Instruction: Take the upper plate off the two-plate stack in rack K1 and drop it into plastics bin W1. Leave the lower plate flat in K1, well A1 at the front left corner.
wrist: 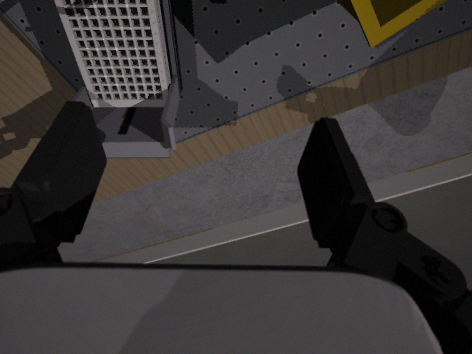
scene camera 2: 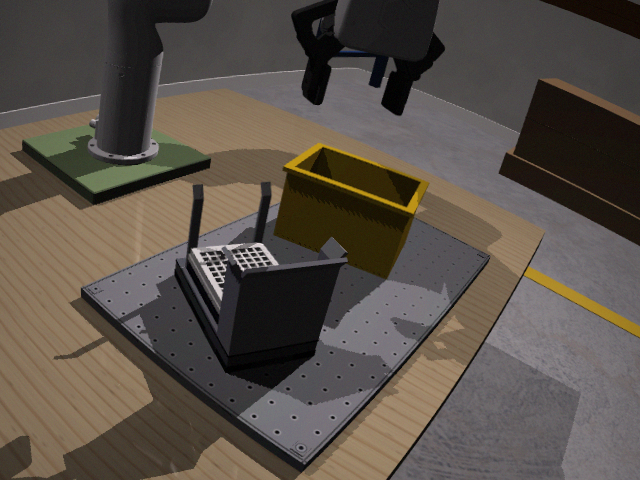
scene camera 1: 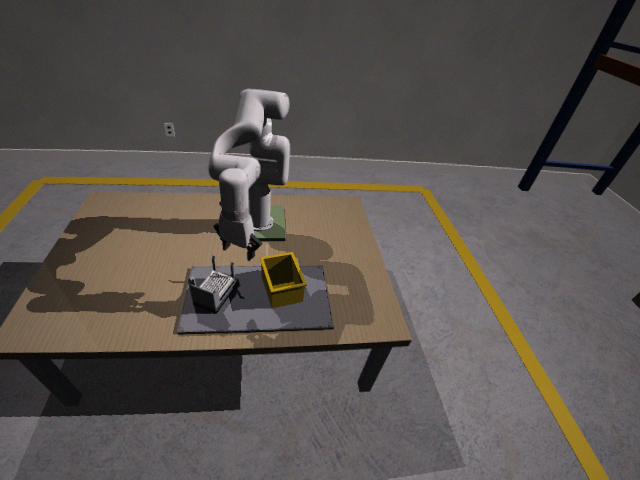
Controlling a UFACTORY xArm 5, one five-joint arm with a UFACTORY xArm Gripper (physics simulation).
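Pixels of known places: gripper, fingertip midpoint: [wrist: 205, 138] [scene camera 2: 352, 105] [scene camera 1: 238, 253]; arm's base, link origin: [scene camera 2: 122, 149] [scene camera 1: 259, 222].
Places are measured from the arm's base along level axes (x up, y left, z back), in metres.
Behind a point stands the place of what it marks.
The plate stack [scene camera 1: 218, 283] @[y -0.158, x 0.045, z -0.398 m] [scene camera 2: 254, 256] @[y -0.131, x 0.041, z -0.382 m] [wrist: 116, 55] @[y -0.180, x 0.041, z -0.413 m] shows as a white gridded plate top inside rack K1 [scene camera 1: 203, 299] @[y -0.204, x 0.047, z -0.469 m] [scene camera 2: 279, 307] @[y -0.211, x 0.064, z -0.465 m] [wrist: 137, 149] @[y -0.191, x 0.107, z -0.476 m]. The rack's dark end wall and posts hide much of the stack, and I cannot make out a seam between upper and lower plate or the A1 corner mark. Yellow bin W1 [scene camera 1: 287, 298] @[y 0.083, x 0.032, z -0.472 m] [scene camera 2: 341, 222] @[y 0.013, x 0.046, z -0.408 m] [wrist: 394, 32] @[y 0.041, x 0.093, z -0.485 m] stands upright beside the rack, apart from it. My gripper [scene camera 1: 238, 252] @[y -0.078, x 0.216, z -0.423 m] [scene camera 2: 356, 107] @[y -0.078, x 0.216, z -0.423 m] [wrist: 205, 138] @[y -0.078, x 0.216, z -0.423 m] is open and empty, high above the table and behind the rack and bin in the scene camera 1 view.
The rack and bin stand on a grey perforated board [scene camera 1: 242, 321] @[y -0.076, x -0.007, z -0.531 m] [scene camera 2: 305, 434] @[y -0.259, x -0.007, z -0.540 m] [wrist: 310, 47] @[y -0.011, x -0.007, z -0.516 m] on the wooden table [scene camera 1: 155, 248] @[y -0.437, x -0.019, z -0.135 m] [scene camera 2: 46, 330] @[y -0.338, x -0.019, z -0.279 m]. Two upright posts [scene camera 2: 195, 217] @[y -0.177, x 0.080, z -0.332 m] [scene camera 2: 263, 211] @[y -0.110, x 0.082, z -0.369 m] rise from the rack. The arm's green base plate [scene camera 1: 278, 219] @[y 0.088, x 0.000, z 0.022 m] [scene camera 2: 178, 160] @[y 0.051, x 0.000, z -0.089 m] is behind the board.
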